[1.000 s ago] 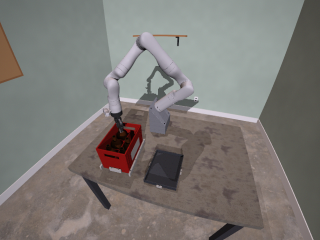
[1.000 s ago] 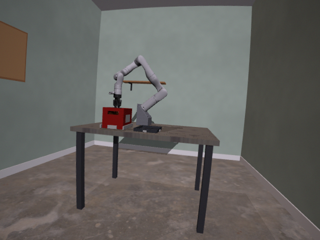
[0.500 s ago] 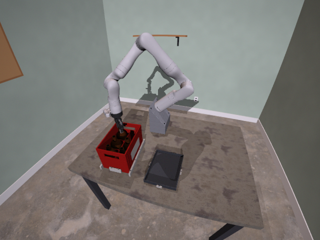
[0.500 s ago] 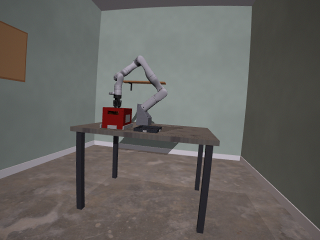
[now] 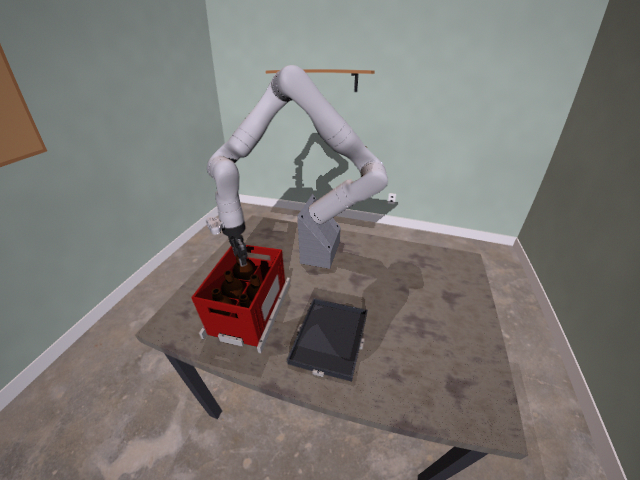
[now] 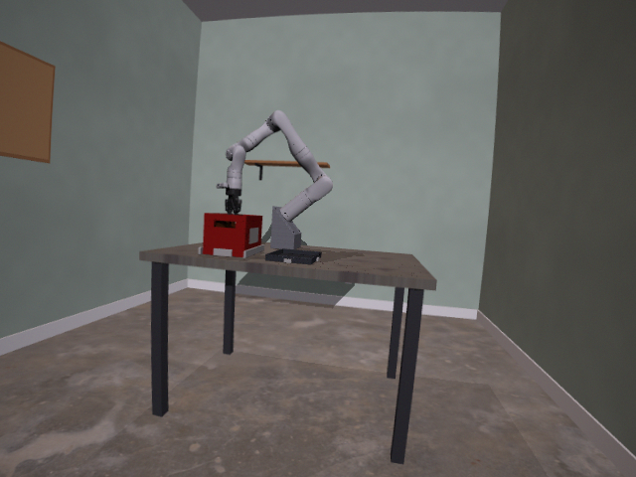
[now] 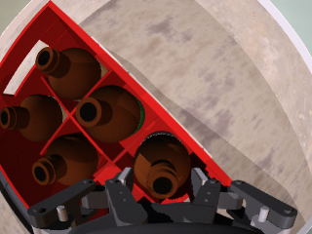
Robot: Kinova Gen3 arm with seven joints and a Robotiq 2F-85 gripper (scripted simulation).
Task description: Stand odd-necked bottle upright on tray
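Right now the crate is 8 cm ahead of my hand, 7 cm below it and 5 cm to the left of it. The rest, counted from my hand: dark tray 35 cm to the left, 14 cm below, 11 cm ahead.
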